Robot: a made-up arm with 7 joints.
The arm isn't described. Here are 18 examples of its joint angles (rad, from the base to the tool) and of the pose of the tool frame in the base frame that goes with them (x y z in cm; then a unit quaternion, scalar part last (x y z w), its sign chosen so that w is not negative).
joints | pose
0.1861 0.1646 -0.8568 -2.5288 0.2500 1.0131 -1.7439 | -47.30 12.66 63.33 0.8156 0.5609 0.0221 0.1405
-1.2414 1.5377 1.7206 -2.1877 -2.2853 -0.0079 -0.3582 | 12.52 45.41 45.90 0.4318 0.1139 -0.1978 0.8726
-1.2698 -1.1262 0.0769 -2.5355 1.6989 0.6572 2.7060 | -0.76 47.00 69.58 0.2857 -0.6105 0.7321 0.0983
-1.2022 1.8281 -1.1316 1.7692 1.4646 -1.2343 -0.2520 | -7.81 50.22 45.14 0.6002 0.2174 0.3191 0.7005
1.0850 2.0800 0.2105 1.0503 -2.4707 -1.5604 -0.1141 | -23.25 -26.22 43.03 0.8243 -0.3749 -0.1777 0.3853
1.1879 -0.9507 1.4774 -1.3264 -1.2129 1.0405 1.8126 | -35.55 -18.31 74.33 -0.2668 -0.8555 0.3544 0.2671
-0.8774 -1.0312 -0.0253 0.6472 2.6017 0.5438 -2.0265 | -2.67 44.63 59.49 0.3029 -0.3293 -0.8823 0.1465
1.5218 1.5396 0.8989 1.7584 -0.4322 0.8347 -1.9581 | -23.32 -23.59 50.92 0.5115 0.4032 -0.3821 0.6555
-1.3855 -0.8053 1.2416 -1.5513 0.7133 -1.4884 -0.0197 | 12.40 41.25 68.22 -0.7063 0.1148 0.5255 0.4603
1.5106 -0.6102 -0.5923 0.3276 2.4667 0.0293 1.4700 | -38.59 -29.92 53.75 0.0326 0.5525 -0.7720 0.3126
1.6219 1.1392 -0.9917 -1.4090 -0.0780 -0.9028 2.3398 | -21.12 -29.24 64.90 0.7147 -0.0261 -0.5030 0.4852
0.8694 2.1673 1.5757 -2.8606 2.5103 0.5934 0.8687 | -46.25 -8.23 37.87 -0.1710 0.7305 0.4706 0.4645
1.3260 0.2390 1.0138 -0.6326 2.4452 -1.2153 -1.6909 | -45.59 -20.16 46.16 -0.0570 0.8229 -0.1711 0.5389
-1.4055 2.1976 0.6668 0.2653 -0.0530 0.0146 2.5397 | -7.45 41.93 55.41 -0.5160 0.7076 0.2022 0.4384
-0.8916 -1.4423 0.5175 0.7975 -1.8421 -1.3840 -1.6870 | -2.01 36.63 59.46 0.3202 0.3184 -0.3576 0.8174
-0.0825 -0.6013 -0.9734 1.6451 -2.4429 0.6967 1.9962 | -36.42 38.99 51.18 0.9465 -0.0531 0.0872 0.3062
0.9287 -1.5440 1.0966 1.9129 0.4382 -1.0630 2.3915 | -35.88 -14.85 51.53 -0.6894 -0.2720 -0.2258 0.6323
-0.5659 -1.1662 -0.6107 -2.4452 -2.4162 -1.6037 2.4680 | -36.07 38.07 71.53 -0.7119 0.5313 0.2862 0.3592
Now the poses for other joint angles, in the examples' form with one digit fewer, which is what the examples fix.
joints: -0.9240 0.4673 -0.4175 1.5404 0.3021 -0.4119 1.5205
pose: -9.9 39.0 48.9 -0.353 -0.543 -0.012 0.762
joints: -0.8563 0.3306 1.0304 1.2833 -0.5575 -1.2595 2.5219
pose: -17.6 38.1 43.4 -0.878 -0.060 -0.475 0.026
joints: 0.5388 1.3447 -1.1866 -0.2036 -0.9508 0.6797 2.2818
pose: -35.7 -4.2 62.0 -0.737 0.497 0.398 0.229
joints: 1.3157 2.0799 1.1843 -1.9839 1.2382 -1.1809 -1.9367
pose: -34.3 -36.5 43.6 0.212 -0.005 -0.827 0.521
